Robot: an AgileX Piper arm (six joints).
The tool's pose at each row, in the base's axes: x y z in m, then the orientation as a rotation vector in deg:
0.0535 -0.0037 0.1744 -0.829 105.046 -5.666
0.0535 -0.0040 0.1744 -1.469 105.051 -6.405
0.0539 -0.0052 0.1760 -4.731 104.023 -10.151
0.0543 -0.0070 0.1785 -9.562 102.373 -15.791
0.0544 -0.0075 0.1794 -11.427 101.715 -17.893
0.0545 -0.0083 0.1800 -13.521 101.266 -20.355
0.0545 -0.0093 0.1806 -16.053 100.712 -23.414
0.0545 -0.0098 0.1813 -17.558 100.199 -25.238
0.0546 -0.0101 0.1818 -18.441 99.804 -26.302
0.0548 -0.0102 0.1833 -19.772 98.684 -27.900
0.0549 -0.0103 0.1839 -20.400 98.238 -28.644
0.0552 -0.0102 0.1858 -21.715 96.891 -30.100
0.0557 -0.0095 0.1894 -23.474 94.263 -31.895
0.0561 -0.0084 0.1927 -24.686 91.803 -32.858
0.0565 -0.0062 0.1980 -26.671 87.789 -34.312
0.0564 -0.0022 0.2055 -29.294 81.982 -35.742
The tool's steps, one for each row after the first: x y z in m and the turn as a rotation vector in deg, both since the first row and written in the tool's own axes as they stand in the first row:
0.0000 -0.0003 0.0000 0.170 0.009 -0.829
-0.0016 -0.0016 0.0001 1.070 -0.932 -5.036
-0.0040 -0.0036 -0.0001 2.476 -2.239 -11.358
-0.0048 -0.0041 -0.0002 2.970 -2.702 -13.772
-0.0054 -0.0050 -0.0002 3.580 -2.881 -16.536
-0.0059 -0.0060 -0.0003 4.374 -3.033 -19.926
-0.0065 -0.0066 -0.0005 4.860 -3.271 -21.954
-0.0070 -0.0069 -0.0005 5.147 -3.492 -23.146
-0.0085 -0.0071 -0.0007 5.604 -4.330 -24.970
-0.0091 -0.0072 -0.0007 5.809 -4.637 -25.823
-0.0110 -0.0073 -0.0009 6.192 -5.688 -27.587
-0.0147 -0.0068 -0.0014 6.651 -7.905 -29.936
-0.0180 -0.0060 -0.0019 6.817 -10.096 -31.471
-0.0234 -0.0041 -0.0031 7.004 -13.659 -33.958
-0.0308 -0.0007 -0.0053 6.930 -18.890 -37.096

